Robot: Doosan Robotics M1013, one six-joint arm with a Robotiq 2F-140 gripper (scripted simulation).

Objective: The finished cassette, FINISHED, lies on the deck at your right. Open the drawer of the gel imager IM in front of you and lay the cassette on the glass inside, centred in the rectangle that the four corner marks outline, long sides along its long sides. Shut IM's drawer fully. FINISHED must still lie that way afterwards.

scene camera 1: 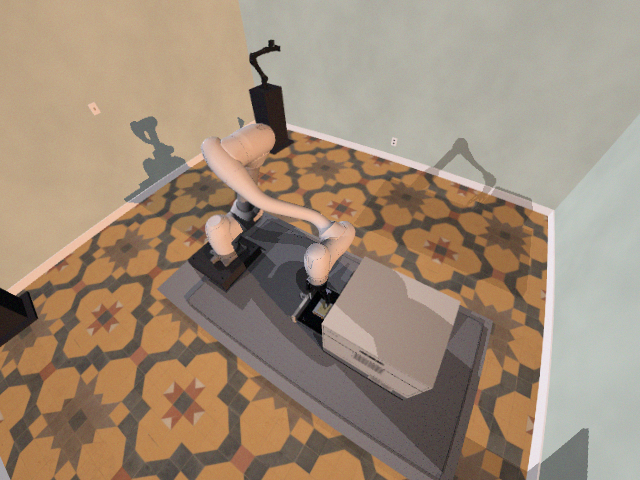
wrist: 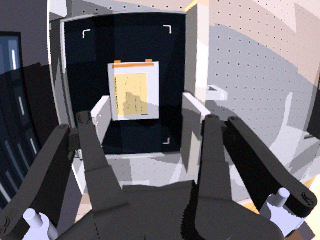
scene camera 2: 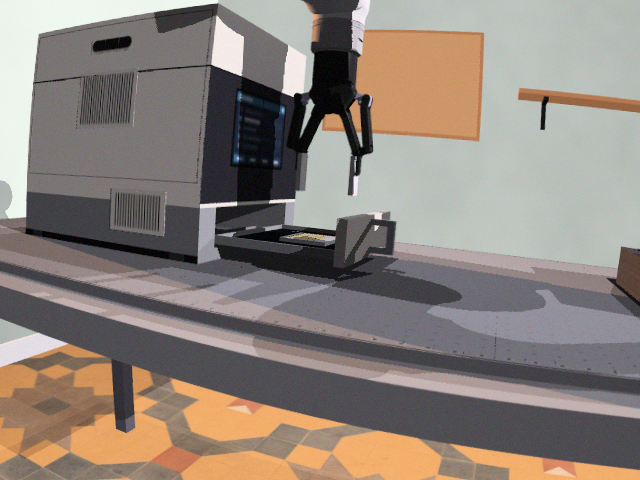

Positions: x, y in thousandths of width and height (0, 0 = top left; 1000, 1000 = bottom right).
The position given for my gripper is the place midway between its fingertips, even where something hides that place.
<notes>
I see my gripper (scene camera 2: 509, 403), a cassette (wrist: 420, 390) and a gel imager (scene camera 2: 223, 268).
My gripper also shows in the wrist view (wrist: 458, 440). The gel imager is seen too in scene camera 1 (scene camera 1: 615, 689) and in the wrist view (wrist: 117, 419).
</notes>
